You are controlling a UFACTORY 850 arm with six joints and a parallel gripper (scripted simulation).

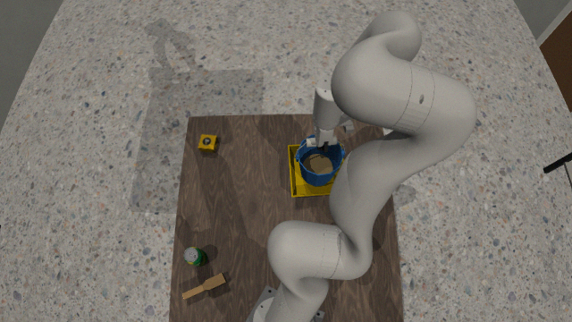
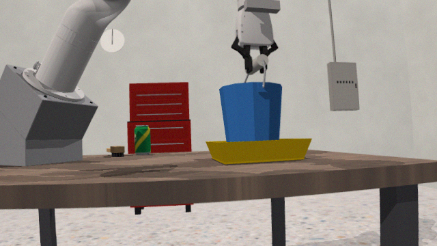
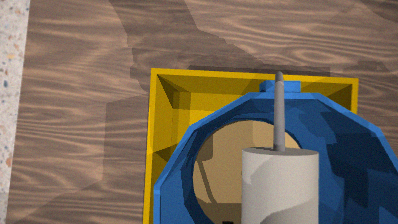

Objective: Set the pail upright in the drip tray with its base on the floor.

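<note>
The blue pail is 90 mm below my hand and 10 mm behind it. Round my hand: yellow drip tray: 240 mm below, 20 mm behind; then pail handle: 30 mm below, 10 mm behind.
</note>
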